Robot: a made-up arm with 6 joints. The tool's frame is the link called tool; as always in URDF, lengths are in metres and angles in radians.
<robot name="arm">
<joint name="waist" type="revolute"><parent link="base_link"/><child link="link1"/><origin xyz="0 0 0.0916"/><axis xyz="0 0 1"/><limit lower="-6.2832" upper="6.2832" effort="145" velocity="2"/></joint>
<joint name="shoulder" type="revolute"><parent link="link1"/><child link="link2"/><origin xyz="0 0.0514 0"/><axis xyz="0 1 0"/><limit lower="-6.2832" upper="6.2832" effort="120" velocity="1"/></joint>
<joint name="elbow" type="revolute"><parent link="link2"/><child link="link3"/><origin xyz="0 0 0.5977"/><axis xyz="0 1 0"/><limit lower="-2.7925" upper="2.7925" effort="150" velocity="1.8"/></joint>
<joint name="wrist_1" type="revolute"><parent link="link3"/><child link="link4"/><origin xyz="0 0 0.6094"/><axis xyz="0 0 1"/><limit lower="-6.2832" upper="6.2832" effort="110" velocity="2.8"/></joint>
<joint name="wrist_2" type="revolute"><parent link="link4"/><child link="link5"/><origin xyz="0 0 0"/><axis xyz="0 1 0"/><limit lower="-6.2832" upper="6.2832" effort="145" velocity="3.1"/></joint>
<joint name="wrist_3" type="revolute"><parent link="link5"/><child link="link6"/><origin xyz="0 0 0.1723"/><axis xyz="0 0 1"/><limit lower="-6.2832" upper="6.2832" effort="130" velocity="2.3"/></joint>
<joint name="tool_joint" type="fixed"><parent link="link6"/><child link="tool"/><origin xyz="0 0 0"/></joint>
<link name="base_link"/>
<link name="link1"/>
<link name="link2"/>
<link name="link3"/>
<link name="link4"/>
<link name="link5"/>
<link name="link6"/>
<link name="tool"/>
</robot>
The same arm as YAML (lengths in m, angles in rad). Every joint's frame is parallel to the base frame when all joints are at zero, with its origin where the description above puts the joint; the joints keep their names.
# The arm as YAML. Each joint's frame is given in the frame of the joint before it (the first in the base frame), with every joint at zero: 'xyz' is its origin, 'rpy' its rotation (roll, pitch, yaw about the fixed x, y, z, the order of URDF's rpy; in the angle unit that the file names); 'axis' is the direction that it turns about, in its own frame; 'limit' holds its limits. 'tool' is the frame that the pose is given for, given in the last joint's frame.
units:
  length: m
  angle: rad
joints:
  - name: waist
    type: revolute
    origin:
      xyz: [0.0, 0.0, 0.0916]
      rpy: [0.0, 0.0, 0.0]
    axis: [0.0, 0.0, 1.0]
    limit:
      lower: -6.2832
      upper: 6.2832
  - name: shoulder
    type: revolute
    origin:
      xyz: [0.0, 0.0514, 0.0]
      rpy: [0.0, 0.0, 0.0]
    axis: [0.0, 1.0, 0.0]
    limit:
      lower: -6.2832
      upper: 6.2832
  - name: elbow
    type: revolute
    origin:
      xyz: [0.0, 0.0, 0.5977]
      rpy: [0.0, 0.0, 0.0]
    axis: [0.0, 1.0, 0.0]
    limit:
      lower: -2.7925
      upper: 2.7925
  - name: wrist_1
    type: revolute
    origin:
      xyz: [0.0, 0.0, 0.6094]
      rpy: [0.0, 0.0, 0.0]
    axis: [0.0, 0.0, 1.0]
    limit:
      lower: -6.2832
      upper: 6.2832
  - name: wrist_2
    type: revolute
    origin:
      xyz: [0.0, 0.0, 0.0]
      rpy: [0.0, 0.0, 0.0]
    axis: [0.0, 1.0, 0.0]
    limit:
      lower: -6.2832
      upper: 6.2832
  - name: wrist_3
    type: revolute
    origin:
      xyz: [0.0, 0.0, 0.1723]
      rpy: [0.0, 0.0, 0.0]
    axis: [0.0, 0.0, 1.0]
    limit:
      lower: -6.2832
      upper: 6.2832
tool:
  origin:
    xyz: [0.0, 0.0, 0.0]
    rpy: [0.0, 0.0, 0.0]

